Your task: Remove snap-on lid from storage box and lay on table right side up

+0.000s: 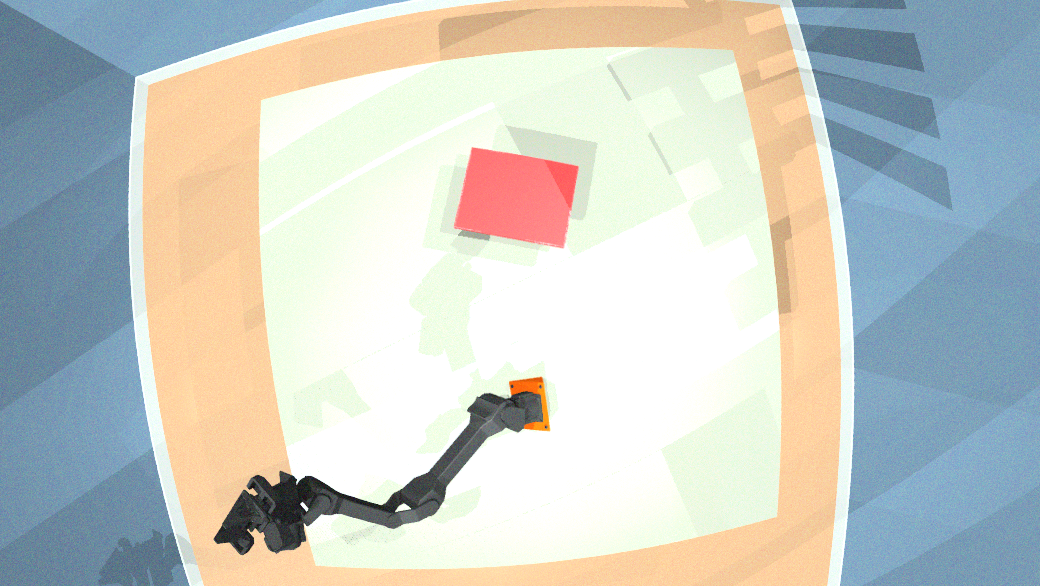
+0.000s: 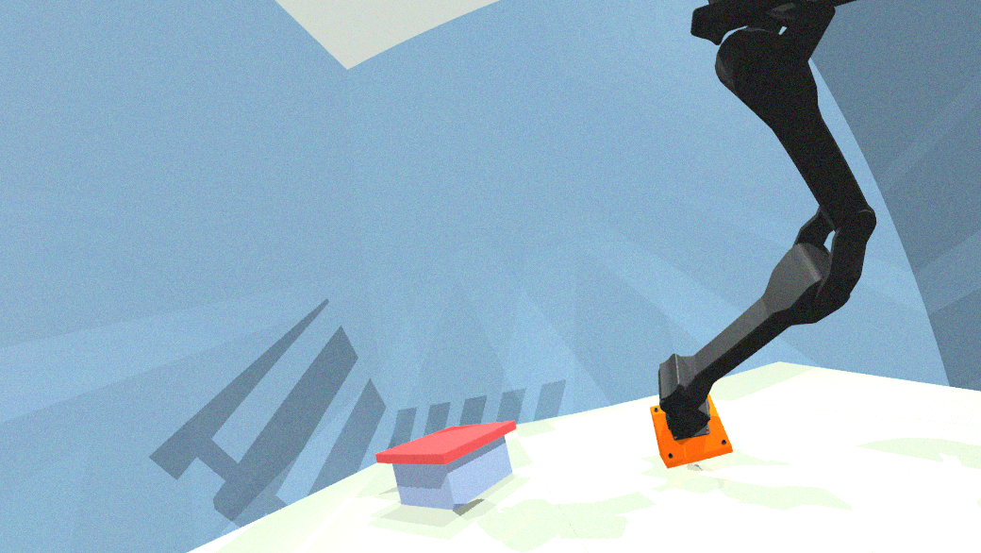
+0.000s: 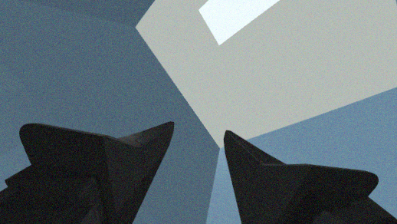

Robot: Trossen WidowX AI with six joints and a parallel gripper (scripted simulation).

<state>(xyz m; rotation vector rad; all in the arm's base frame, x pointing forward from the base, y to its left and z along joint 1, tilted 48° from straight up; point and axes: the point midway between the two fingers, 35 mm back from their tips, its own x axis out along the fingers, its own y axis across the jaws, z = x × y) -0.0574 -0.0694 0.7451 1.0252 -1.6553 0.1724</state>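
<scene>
Now: the red lid 540 mm below my gripper tip, 540 mm ahead of it and 530 mm to the right of it. From my gripper tip the other things lie so: storage box 590 mm below, 540 mm ahead, 530 mm to the right.
</scene>
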